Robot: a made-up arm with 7 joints.
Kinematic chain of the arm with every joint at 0, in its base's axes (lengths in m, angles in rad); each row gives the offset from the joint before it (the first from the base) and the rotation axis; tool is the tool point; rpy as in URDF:
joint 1: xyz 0 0 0 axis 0.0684 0.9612 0.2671
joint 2: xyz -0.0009 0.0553 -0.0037 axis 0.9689 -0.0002 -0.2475
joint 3: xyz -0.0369 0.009 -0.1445 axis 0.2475 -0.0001 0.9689
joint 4: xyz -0.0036 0 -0.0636 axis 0.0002 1 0
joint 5: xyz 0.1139 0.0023 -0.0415 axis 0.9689 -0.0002 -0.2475
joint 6: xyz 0.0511 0 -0.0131 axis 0.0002 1 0
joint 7: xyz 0.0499 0 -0.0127 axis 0.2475 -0.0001 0.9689
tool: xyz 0 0 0 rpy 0 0.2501 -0.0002
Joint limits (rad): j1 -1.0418..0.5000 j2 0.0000..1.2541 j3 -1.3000..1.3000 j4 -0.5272..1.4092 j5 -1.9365..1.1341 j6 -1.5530..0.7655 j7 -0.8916..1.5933
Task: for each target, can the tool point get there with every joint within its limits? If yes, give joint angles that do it. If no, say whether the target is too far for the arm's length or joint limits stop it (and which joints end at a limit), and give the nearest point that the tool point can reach.
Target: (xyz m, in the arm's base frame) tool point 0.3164 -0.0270 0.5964
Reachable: no: too far | nearest point 0.1801 0.1541 0.1815 | short by 0.473 m
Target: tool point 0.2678 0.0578 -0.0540
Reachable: yes | joints -0.7673 0.1192 0.2936 -0.0970 0.7447 -1.3481 0.7861
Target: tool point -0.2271 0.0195 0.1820
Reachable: no: joint limits stop it (at a limit: joint 1, joint 2, joint 3, joint 4) | nearest point -0.0245 0.1994 0.1390 | short by 0.274 m
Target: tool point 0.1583 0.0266 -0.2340
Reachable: yes | joints -0.2289 0.6885 -0.7805 -0.2821 -1.0812 0.1057 0.1366
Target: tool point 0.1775 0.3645 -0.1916
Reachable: yes | joints -0.5589 0.7368 0.8863 1.2304 -0.1892 -1.1794 -0.4421
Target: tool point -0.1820 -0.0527 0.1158
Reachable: no: joint limits stop it (at a limit: joint 1, joint 2, joint 3, joint 4, joint 6) | nearest point -0.0621 -0.0977 -0.0922 | short by 0.244 m
